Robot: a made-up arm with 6 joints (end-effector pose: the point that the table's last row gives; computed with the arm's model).
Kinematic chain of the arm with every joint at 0, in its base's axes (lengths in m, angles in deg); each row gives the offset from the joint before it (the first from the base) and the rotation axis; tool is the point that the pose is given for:
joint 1: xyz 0 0 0.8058 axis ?
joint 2: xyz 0.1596 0 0 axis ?
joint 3: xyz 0 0 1.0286 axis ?
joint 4: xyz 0 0 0.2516 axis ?
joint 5: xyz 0.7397 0 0 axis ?
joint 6: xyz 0.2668 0 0 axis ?
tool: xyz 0 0 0
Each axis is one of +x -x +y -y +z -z.
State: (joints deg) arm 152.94 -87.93 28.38 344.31 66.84 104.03
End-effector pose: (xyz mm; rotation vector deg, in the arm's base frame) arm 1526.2 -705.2 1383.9 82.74 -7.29 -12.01
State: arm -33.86 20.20 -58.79 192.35 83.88 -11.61
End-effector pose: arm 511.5 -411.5 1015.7 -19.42 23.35 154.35
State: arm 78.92 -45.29 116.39 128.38 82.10 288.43
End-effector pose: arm -460.0 -1271.2 1690.4 -19.86 -140.07 -8.32
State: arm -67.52 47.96 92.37 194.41 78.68 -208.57
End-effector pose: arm 509.8 -1402.2 2047.6 37.18 14.82 -85.98
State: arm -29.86 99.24 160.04 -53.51 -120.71 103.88
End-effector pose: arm 1278.8 -521.5 1223.6 -80.77 10.68 64.03
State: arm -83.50 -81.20 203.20 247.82 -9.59 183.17
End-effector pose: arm 1.5 350.0 58.6 -3.32 76.49 -20.48
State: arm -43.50 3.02 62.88 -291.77 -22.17 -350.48
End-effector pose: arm 315.7 -428.5 2793.9 -73.22 -5.26 -86.53
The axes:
joint 1: +z
joint 2: +y
joint 3: -y
joint 4: -x
joint 5: -y
joint 6: -x

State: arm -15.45 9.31 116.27 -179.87 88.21 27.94
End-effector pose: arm 117.6 -33.1 2540.7 146.63 -26.23 19.33
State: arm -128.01 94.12 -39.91 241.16 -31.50 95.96
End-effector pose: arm -361.1 -660.3 -185.1 148.28 14.24 -71.86
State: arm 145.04 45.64 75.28 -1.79 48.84 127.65
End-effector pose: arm -1198.5 845.6 2370.8 7.44 -96.29 21.90
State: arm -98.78 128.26 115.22 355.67 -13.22 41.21
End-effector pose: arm -298.3 -1961.4 129.2 -5.00 48.11 -84.14
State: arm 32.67 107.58 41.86 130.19 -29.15 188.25
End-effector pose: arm 1607.5 912.9 -253.6 14.94 41.87 -3.51
